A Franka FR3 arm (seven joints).
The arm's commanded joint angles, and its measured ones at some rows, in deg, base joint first. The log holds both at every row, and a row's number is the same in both.
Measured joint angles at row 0:
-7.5 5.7 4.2 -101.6 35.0 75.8 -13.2
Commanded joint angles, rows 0 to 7:
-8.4 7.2 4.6 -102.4 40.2 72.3 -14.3
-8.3 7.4 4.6 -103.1 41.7 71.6 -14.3
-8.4 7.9 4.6 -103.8 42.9 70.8 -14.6
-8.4 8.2 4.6 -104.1 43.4 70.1 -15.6
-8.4 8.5 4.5 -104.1 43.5 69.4 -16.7
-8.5 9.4 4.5 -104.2 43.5 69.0 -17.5
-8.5 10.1 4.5 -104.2 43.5 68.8 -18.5
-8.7 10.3 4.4 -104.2 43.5 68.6 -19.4
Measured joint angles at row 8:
-7.5 9.0 4.2 -103.7 41.8 70.4 -16.2
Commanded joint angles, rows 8 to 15:
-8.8 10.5 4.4 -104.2 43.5 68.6 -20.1
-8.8 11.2 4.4 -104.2 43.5 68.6 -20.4
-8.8 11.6 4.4 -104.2 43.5 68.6 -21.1
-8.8 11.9 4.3 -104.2 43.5 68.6 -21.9
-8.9 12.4 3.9 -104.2 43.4 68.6 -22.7
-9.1 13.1 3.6 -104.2 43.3 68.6 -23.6
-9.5 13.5 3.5 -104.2 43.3 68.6 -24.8
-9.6 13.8 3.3 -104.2 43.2 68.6 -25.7
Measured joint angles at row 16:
-8.1 12.6 3.5 -103.9 42.1 69.8 -22.4
